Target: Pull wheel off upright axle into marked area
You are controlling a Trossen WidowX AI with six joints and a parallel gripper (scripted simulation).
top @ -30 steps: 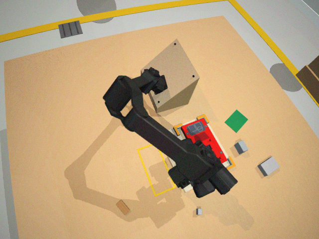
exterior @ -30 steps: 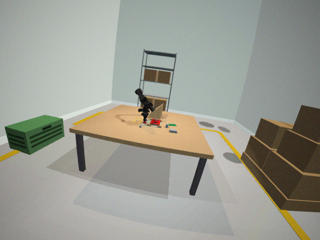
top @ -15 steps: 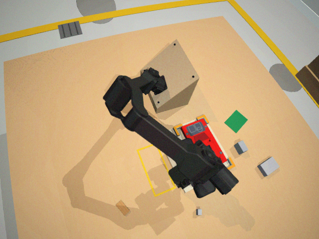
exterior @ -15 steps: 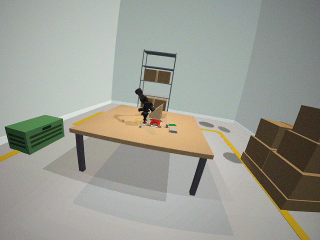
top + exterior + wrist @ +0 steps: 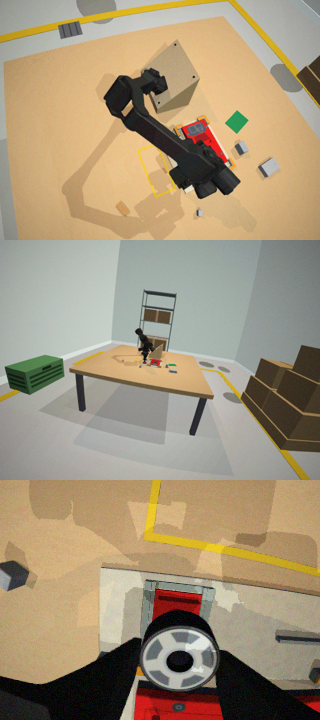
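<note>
The small grey cube lies 140 mm ahead of my gripper tip, 40 mm below it and 10 mm to the left of it. The rest, counted from my gripper tip: wheel (right at my gripper tip); then green square (300 mm to the left, 170 mm behind, 60 mm below); then small wooden block (250 mm to the right, 60 mm ahead, 50 mm below).
</note>
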